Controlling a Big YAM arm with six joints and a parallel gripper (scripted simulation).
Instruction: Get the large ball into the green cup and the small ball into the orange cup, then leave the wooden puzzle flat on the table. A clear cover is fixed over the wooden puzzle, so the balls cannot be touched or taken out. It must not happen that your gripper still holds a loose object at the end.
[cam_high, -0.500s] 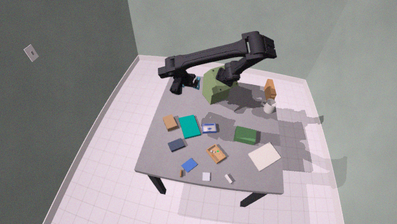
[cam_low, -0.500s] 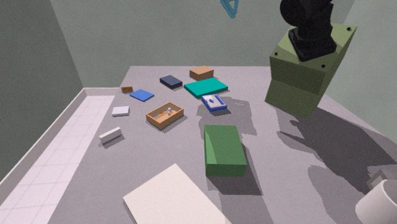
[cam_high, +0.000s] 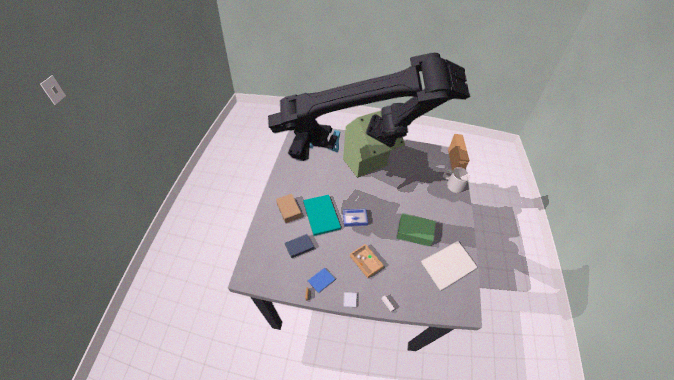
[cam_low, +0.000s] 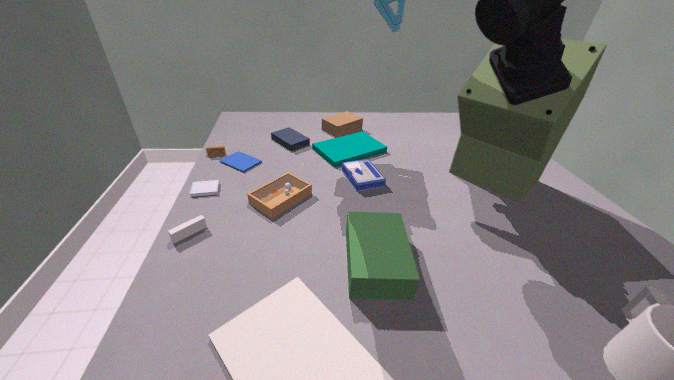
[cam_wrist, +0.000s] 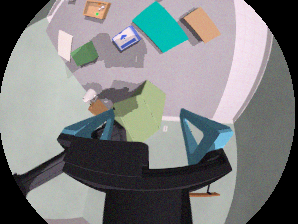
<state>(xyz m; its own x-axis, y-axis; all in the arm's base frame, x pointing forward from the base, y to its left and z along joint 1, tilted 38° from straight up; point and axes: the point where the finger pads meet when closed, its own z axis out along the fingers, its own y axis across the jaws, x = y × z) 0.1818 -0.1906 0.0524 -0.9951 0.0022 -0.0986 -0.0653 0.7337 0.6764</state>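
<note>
Right now my hand is 190 mm short of the wooden puzzle, 250 mm to the right of it and 290 mm above it. The rest, counted from my hand: tan block (110 mm ahead, 100 mm to the right, 270 mm below); teal slab (70 mm ahead, 20 mm to the left, 280 mm below); blue tile (320 mm ahead, 130 mm to the left, 290 mm below).
</note>
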